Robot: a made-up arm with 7 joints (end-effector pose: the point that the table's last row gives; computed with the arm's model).
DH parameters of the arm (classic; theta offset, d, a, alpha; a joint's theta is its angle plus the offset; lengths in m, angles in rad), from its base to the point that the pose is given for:
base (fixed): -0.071 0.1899 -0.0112 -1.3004
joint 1: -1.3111 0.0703 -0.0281 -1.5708
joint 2: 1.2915 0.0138 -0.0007 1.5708
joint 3: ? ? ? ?
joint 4: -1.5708 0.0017 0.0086 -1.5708
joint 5: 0 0.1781 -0.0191 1.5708
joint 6: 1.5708 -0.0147 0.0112 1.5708
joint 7: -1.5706 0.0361 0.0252 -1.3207
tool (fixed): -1.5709 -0.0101 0 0
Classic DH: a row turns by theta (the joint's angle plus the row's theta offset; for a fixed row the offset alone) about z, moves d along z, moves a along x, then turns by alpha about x.
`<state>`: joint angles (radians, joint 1 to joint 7).
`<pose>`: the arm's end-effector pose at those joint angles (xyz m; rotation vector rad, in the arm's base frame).
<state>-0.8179 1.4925 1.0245 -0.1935 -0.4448 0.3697 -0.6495</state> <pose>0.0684 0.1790 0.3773 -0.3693 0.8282 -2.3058</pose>
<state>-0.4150 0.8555 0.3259 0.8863 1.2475 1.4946 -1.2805</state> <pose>0.2128 0.3433 0.0149 -2.4387 -0.5645 0.3368</pose>
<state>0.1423 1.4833 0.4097 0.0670 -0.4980 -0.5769 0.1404</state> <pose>0.1712 0.2395 0.1442 -0.8550 1.0062 -2.2302</pose>
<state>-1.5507 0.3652 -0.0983 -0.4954 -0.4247 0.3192 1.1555</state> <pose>0.1272 -0.0286 0.3678 0.1716 0.9693 2.8126</pose>
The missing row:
joint 3: 1.5708 -0.1798 0.0192 -1.5708
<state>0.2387 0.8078 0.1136 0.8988 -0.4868 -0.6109 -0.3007</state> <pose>0.0122 0.2802 -0.0616 -2.2360 0.3292 -1.5266</pose>
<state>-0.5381 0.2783 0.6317 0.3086 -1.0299 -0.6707 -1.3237</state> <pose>0.2106 0.1910 0.0540 0.1858 -0.3106 2.8002</pose>
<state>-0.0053 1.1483 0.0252 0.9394 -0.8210 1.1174 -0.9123</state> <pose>0.1268 0.3708 0.0083 2.6835 1.0607 0.3504</pose>
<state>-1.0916 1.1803 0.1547 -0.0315 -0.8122 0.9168 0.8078</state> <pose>0.2578 0.1327 0.3428 -1.2317 -0.4226 -1.9506</pose>
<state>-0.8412 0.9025 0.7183 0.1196 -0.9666 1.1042 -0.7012</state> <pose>0.2094 0.2505 0.2993 1.3799 -0.0845 1.9402</pose>
